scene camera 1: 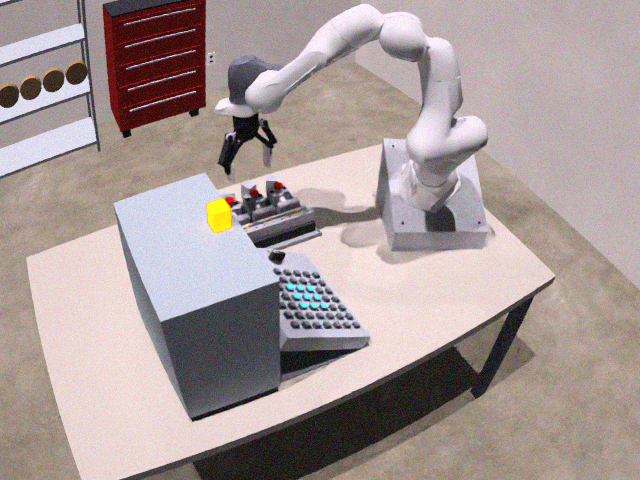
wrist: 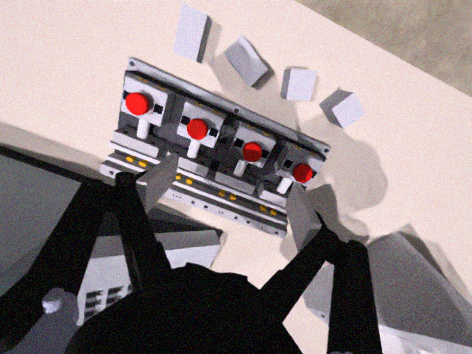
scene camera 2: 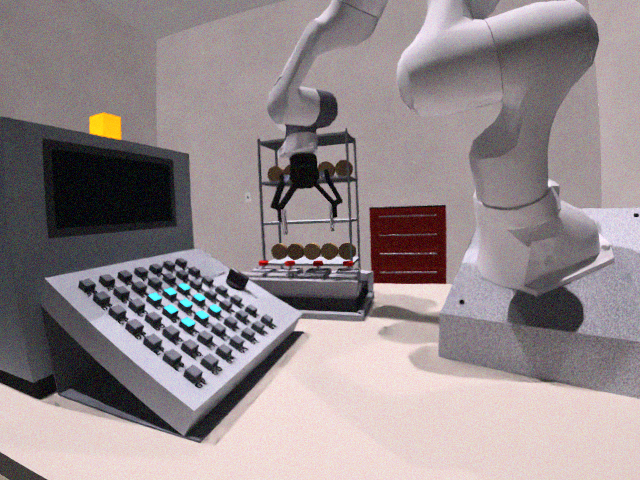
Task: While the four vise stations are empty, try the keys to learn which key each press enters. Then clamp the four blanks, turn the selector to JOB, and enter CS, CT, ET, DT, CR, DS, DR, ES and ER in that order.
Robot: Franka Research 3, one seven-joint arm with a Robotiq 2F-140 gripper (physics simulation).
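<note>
My gripper is wide open and empty, above the vise fixture. In the wrist view its four stations have red knobs, and no blank shows in them. Four grey blanks lie apart on the table beyond the fixture. The sloped key panel has dark keys and several cyan ones; the key letters are unreadable. The black selector is at the panel's upper corner; its setting is unreadable.
A tall grey cabinet with a dark screen stands behind the key panel. A yellow cube is on its top. The arm's base block stands on the table across from the cabinet.
</note>
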